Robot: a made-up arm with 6 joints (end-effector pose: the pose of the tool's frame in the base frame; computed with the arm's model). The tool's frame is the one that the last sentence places.
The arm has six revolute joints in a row. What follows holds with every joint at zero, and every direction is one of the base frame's. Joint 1 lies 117.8 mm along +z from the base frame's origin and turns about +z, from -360 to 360 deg. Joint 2 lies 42 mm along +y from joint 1 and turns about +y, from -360 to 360 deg. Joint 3 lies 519.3 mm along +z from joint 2 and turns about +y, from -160 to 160 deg. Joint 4 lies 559.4 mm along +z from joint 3 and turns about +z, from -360 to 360 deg. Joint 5 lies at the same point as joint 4 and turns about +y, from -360 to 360 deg. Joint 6 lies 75.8 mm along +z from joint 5 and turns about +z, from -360 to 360 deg. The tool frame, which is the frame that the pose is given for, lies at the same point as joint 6; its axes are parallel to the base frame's.
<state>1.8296 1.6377 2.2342 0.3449 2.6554 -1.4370</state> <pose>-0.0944 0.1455 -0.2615 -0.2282 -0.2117 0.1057</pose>
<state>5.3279 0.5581 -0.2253 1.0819 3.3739 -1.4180</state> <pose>0.2676 -0.3324 1.0200 2.0797 -2.0616 -0.6977</pose>
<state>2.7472 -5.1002 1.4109 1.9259 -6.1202 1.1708</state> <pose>-0.7727 0.2636 -0.2250 -0.3843 -2.4908 0.0187</pose>
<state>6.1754 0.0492 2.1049 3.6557 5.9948 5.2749</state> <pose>0.5453 -0.0061 0.2727 2.7672 0.6455 1.1019</pose>
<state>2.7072 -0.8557 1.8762 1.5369 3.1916 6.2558</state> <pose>-0.0343 -0.0262 0.7114 1.8469 1.2073 0.7156</pose>
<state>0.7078 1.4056 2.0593 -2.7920 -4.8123 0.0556</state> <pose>0.2929 0.2719 -0.3569 -2.4575 -0.4871 -1.6420</pose>
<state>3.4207 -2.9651 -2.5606 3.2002 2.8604 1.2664</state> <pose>-0.2078 -0.1020 -0.0255 0.9953 2.0047 0.8800</pose>
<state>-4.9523 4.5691 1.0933 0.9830 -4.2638 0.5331</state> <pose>-0.2836 -0.7433 0.4940 -1.6964 0.9130 1.6165</pose>
